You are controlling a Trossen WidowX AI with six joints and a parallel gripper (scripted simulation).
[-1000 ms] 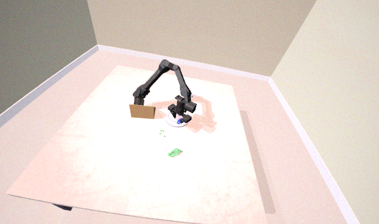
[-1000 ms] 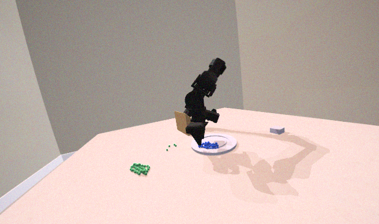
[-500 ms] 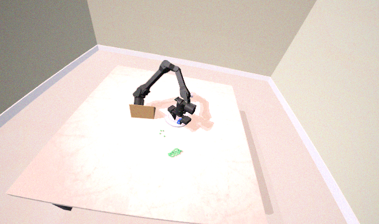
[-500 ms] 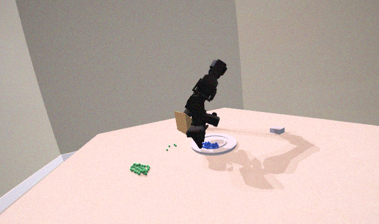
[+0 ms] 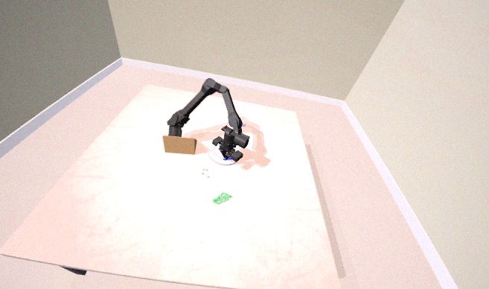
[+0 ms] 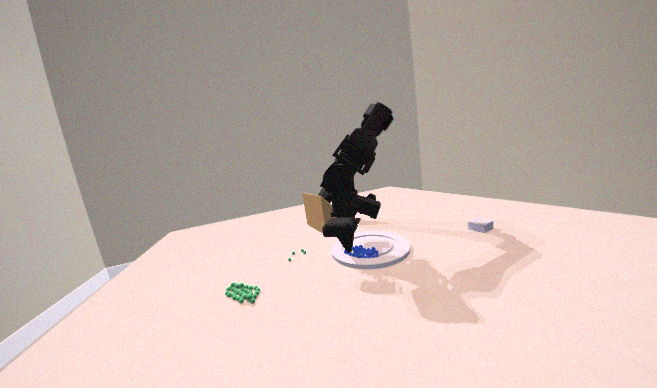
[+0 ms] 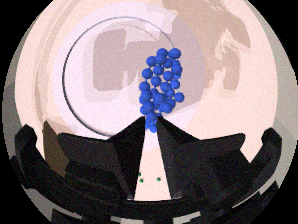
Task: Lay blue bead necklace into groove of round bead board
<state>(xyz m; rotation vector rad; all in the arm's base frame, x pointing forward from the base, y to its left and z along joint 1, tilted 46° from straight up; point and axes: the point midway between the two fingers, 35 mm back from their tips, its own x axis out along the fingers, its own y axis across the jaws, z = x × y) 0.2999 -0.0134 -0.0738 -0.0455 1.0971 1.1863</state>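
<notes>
My gripper tip is now 10 mm past the round white bead board, 60 mm to the right of it and 10 mm above it. Round my gripper tip: small grey block (100 mm ahead, 360 mm to the left, 10 mm below).
</notes>
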